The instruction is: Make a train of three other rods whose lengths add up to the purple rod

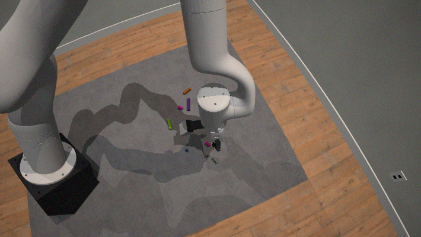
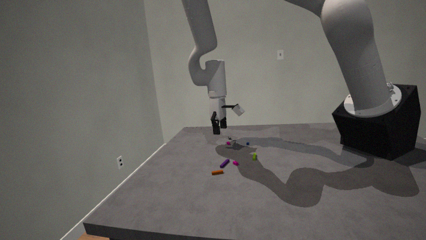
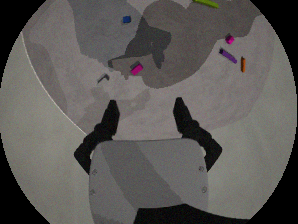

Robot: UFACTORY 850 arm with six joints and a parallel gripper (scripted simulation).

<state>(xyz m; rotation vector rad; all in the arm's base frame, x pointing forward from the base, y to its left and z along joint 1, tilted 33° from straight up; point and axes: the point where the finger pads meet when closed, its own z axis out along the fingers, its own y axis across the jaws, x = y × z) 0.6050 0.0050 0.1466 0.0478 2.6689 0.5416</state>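
Now: hand 12 cm past the blue rod, 7 cm above it and 3 cm to the left of it. From my hand the other things lie so: grey rod: 9 cm to the right, 7 cm below, 1 cm behind; lime rod: 19 cm behind, 10 cm to the left, 7 cm below; purple rod: 18 cm to the left, 9 cm behind, 7 cm below.
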